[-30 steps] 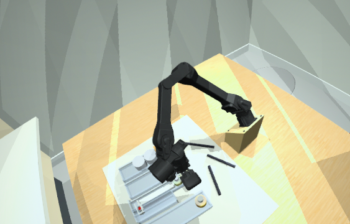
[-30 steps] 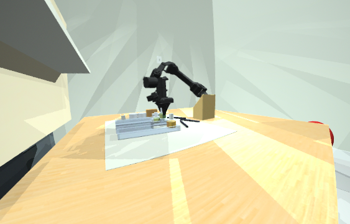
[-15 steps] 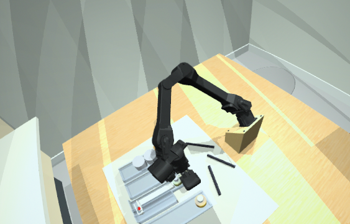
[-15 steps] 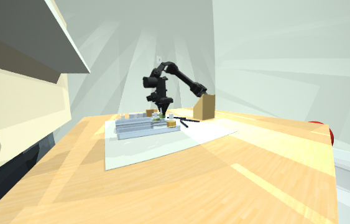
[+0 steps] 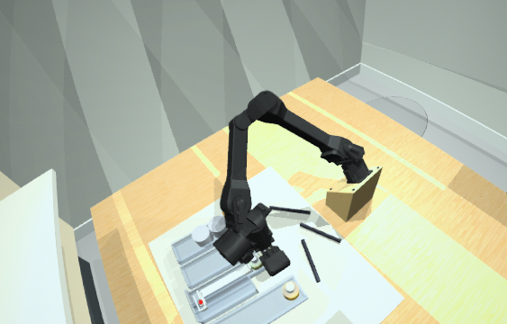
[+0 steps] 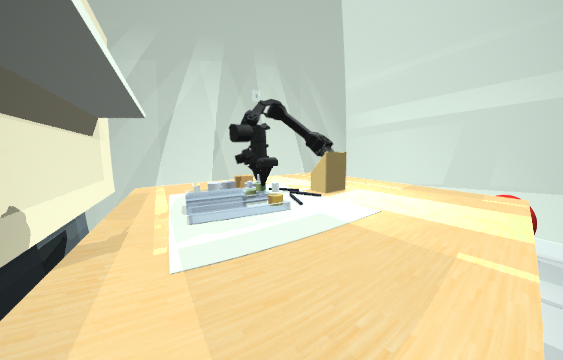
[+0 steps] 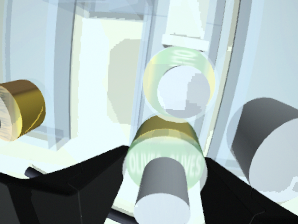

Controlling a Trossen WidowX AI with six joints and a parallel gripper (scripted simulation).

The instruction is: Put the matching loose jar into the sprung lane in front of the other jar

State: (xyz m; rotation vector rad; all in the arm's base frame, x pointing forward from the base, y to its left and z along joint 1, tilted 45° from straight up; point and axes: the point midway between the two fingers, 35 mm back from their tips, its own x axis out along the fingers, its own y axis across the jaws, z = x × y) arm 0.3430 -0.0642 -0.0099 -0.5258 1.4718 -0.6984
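The grey lane rack is 140 mm ahead of my gripper tip, 10 mm to the left of it and 40 mm below it. The rest, counted from my gripper tip: red-marked part: 230 mm ahead, 10 mm to the left, 20 mm above; brown block: 10 mm behind, 170 mm to the right, 20 mm below.
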